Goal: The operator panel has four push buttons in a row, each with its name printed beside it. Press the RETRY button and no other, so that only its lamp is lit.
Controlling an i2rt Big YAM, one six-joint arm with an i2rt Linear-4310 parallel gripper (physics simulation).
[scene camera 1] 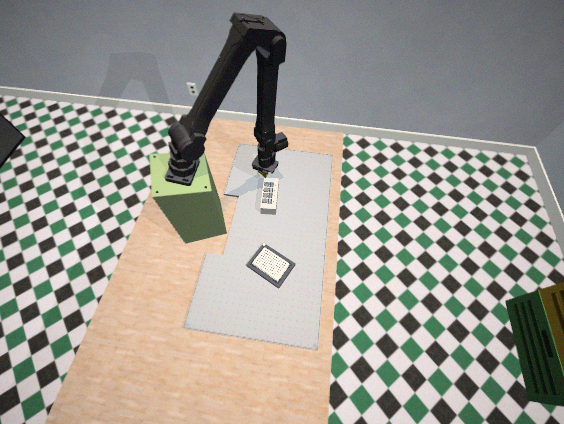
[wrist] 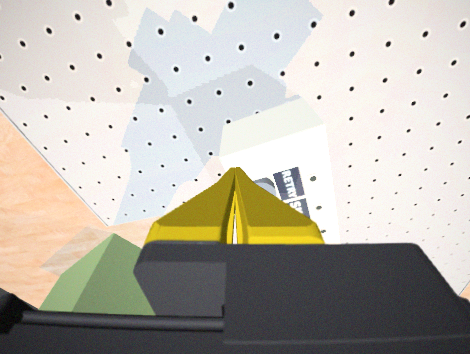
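Where they show: gripper, fingertip midpoint: (scene camera 1: 265, 177) (wrist: 235, 176); arm's base, link origin: (scene camera 1: 183, 170).
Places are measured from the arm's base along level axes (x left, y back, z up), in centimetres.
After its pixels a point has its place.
Note:
The operator panel (scene camera 1: 268, 207) {x 6.2, y -28.1, z -28.5 cm} (wrist: 280, 150) {x 21.5, y -27.4, z -28.5 cm} is a small white box with a row of dark name labels. In the wrist view the RETRY label (wrist: 289, 184) {x 18.6, y -27.6, z -28.5 cm} reads clearly at the panel's near end, with part of a second label below it. A grey round button (wrist: 265, 186) {x 19.1, y -25.9, z -28.2 cm} beside RETRY is partly hidden behind the fingers. The lamp (wrist: 313, 178) {x 18.7, y -29.2, z -28.5 cm} beside RETRY looks dark, as do the other lamps that show. My gripper (scene camera 1: 265, 175) {x 21.4, y -24.4, z -27.0 cm} (wrist: 235, 176) {x 21.4, y -24.4, z -27.0 cm} is shut and empty, its yellow tips at the RETRY end of the panel; their exact height above it cannot be told.
The panel stands on a grey perforated mat (scene camera 1: 300, 220) {x 4.7, y -42.8, z -33.8 cm} (wrist: 400, 115) {x 18.8, y -38.0, z -33.8 cm} on the wooden table (scene camera 1: 135, 320) {x -46.2, y 14.5, z -35.1 cm}. A dark-framed tray (scene camera 1: 286, 276) {x -22.0, y -39.8, z -32.7 cm} with a white dotted face lies farther along the mat. The arm's green pedestal (scene camera 1: 192, 215) {x -9.7, y -2.5, z -14.0 cm} (wrist: 110, 280) {x 9.1, y -4.8, z -29.3 cm} stands beside the mat.

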